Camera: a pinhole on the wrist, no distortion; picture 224 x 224 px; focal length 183.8 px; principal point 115.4 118.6 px. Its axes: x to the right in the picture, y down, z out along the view. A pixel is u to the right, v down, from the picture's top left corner.
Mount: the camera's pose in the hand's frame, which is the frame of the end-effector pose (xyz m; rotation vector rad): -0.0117 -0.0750 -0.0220 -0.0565 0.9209 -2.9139
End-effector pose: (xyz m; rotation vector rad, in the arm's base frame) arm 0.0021 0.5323 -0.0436 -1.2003 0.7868 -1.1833
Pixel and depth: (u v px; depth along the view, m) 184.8 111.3 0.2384
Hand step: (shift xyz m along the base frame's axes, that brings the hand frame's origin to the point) 0.0906 0.1447 0.2358
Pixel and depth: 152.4 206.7 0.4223
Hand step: 0.0532 0.1380 0.5138
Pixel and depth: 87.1 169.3 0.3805
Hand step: 0.1358 0.0088 0.4225
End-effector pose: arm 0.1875 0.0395 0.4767 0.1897 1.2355 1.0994
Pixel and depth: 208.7 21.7 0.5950
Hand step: 0.6618 -0.0451 0.3225
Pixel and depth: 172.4 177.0 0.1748
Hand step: 0.2049 -0.1151 -0.0784
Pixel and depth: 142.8 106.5 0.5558
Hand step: 0.5877 -0.0437 -0.0252
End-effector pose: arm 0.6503 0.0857 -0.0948 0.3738 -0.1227 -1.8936
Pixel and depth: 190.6 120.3 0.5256
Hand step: -0.4285 0.2808 0.3168
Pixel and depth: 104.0 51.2 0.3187
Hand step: -0.2463 0.0087 0.2424
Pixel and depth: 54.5 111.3 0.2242
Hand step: -0.2452 -0.0200 0.0916
